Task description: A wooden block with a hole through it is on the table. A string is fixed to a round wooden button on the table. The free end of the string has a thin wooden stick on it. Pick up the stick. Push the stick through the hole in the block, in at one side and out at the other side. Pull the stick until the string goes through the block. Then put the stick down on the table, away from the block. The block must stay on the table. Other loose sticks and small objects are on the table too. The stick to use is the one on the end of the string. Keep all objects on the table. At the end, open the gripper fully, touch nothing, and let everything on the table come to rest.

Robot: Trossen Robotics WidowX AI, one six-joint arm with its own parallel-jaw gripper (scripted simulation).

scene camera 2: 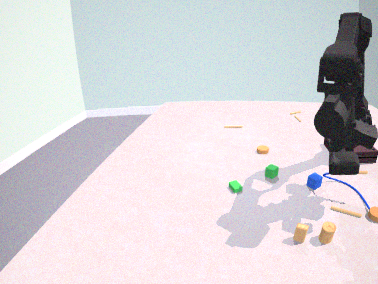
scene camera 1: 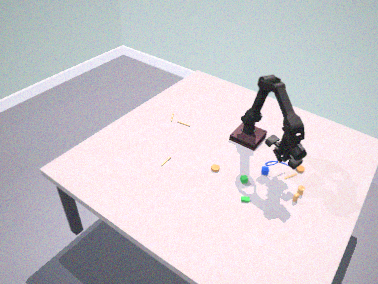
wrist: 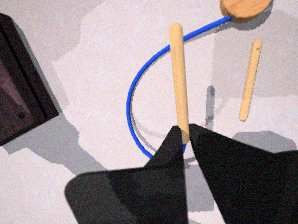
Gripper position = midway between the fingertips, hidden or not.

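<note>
My gripper (wrist: 183, 130), visible. Loose stick (wrist: 257, 44), visible too.
</note>
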